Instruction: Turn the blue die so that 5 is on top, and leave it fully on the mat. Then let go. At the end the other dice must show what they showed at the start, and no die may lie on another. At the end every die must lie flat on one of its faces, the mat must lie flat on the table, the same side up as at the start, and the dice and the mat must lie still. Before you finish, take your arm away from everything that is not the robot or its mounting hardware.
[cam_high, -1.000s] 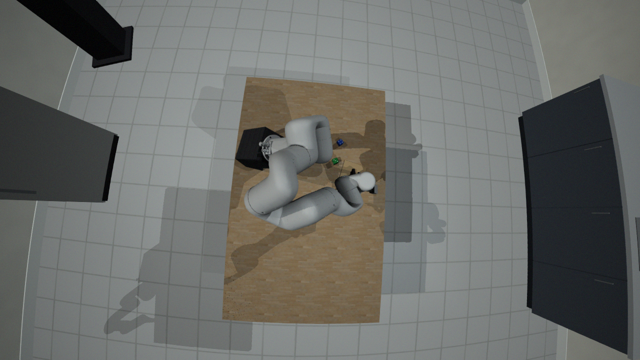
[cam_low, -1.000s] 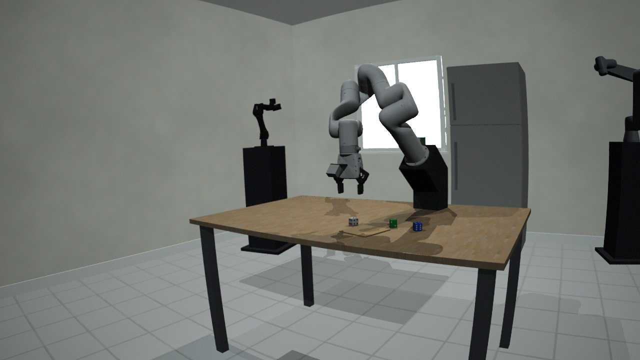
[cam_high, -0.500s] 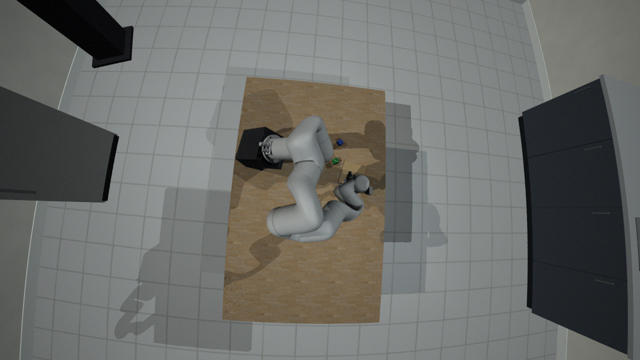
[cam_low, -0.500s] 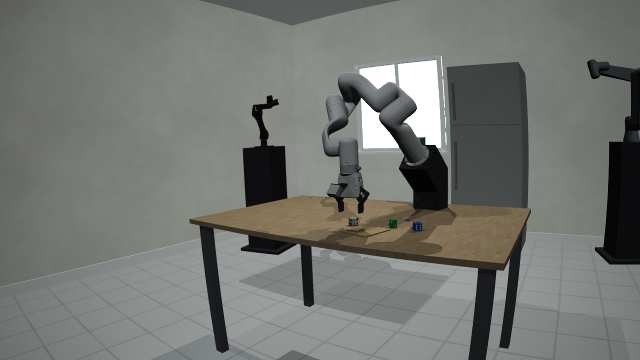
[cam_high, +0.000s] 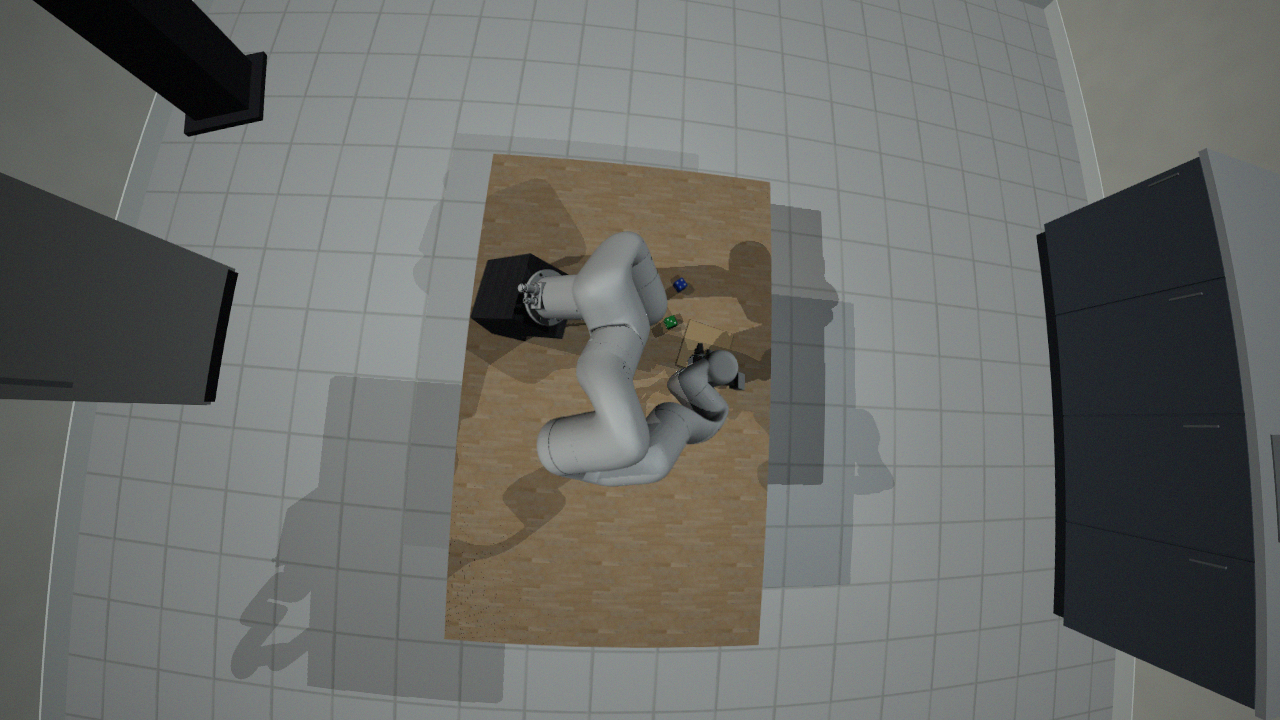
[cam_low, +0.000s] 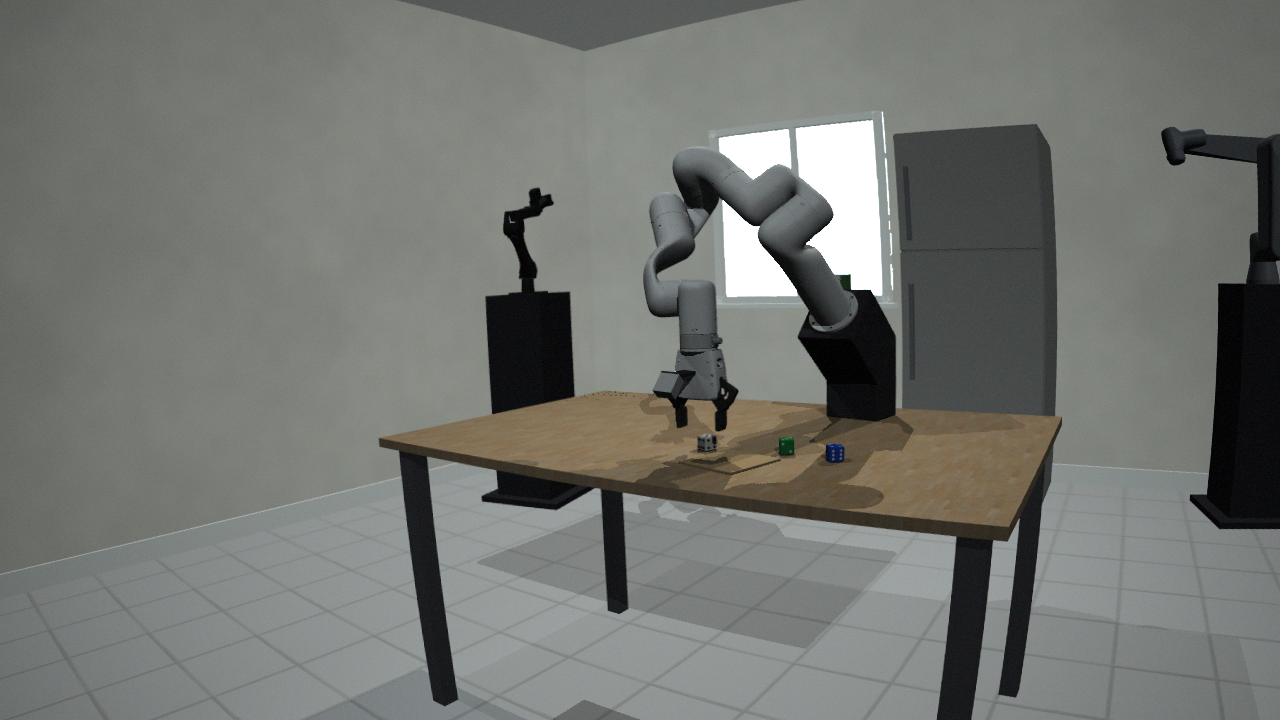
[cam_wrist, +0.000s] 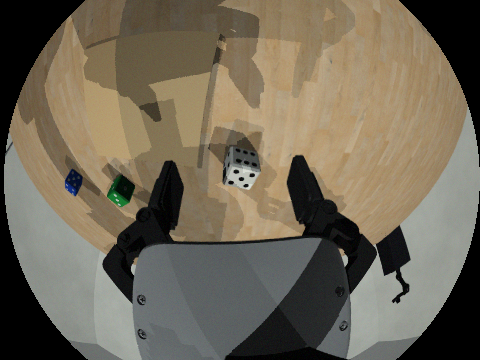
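The white die is 5 cm below my hand and 3 cm behind it. The rest, counted from my hand: tan mat (8 cm to the left, 7 cm ahead, 6 cm below); green die (17 cm to the left, 5 cm below, 2 cm behind); blue die (28 cm to the left, 5 cm below, 3 cm ahead).
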